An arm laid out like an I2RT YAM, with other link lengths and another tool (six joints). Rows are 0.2 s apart.
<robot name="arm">
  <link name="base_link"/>
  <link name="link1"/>
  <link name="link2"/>
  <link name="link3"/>
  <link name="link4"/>
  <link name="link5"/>
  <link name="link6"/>
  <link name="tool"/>
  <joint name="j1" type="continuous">
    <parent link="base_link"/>
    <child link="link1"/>
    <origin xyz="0 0 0.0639"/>
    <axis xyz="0 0 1"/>
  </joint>
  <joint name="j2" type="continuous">
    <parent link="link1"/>
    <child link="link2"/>
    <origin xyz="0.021 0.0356 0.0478"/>
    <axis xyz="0 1 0"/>
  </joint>
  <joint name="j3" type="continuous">
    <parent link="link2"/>
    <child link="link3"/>
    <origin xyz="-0.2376 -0.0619 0"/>
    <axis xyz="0 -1 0"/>
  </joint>
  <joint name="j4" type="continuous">
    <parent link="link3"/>
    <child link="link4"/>
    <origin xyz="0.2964 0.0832 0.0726"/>
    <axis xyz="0 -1 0"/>
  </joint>
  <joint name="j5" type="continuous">
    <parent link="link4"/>
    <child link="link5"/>
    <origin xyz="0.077 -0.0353 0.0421"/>
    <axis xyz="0 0 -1"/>
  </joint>
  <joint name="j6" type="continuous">
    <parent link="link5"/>
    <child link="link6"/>
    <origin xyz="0.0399 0 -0.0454"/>
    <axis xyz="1 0 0"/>
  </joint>
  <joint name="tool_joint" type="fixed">
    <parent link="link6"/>
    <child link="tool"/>
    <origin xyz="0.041 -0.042 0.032" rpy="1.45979 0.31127 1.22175"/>
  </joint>
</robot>
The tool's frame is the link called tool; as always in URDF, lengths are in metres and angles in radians. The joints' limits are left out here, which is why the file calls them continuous.
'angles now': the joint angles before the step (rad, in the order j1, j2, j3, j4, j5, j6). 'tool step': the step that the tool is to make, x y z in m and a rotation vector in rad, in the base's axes. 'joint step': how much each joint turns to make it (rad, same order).
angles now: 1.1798 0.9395 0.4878 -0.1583 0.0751 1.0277
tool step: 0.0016 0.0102 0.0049 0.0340 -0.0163 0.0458
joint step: 0.0002 0.0215 0.0126 0.0481 -0.0367 -0.0272
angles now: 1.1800 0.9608 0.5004 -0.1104 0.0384 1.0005
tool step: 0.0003 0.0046 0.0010 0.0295 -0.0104 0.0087
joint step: 0.0035 0.0090 -0.0042 0.0445 -0.0052 -0.0014
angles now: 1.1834 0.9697 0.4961 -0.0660 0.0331 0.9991
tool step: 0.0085 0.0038 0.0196 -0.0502 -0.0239 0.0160
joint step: -0.0198 0.0273 0.0884 -0.0966 -0.0084 -0.0541
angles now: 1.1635 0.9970 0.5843 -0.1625 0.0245 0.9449
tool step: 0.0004 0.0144 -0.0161 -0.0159 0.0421 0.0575
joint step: 0.0003 0.0891 0.0175 0.0403 -0.0656 -0.0050
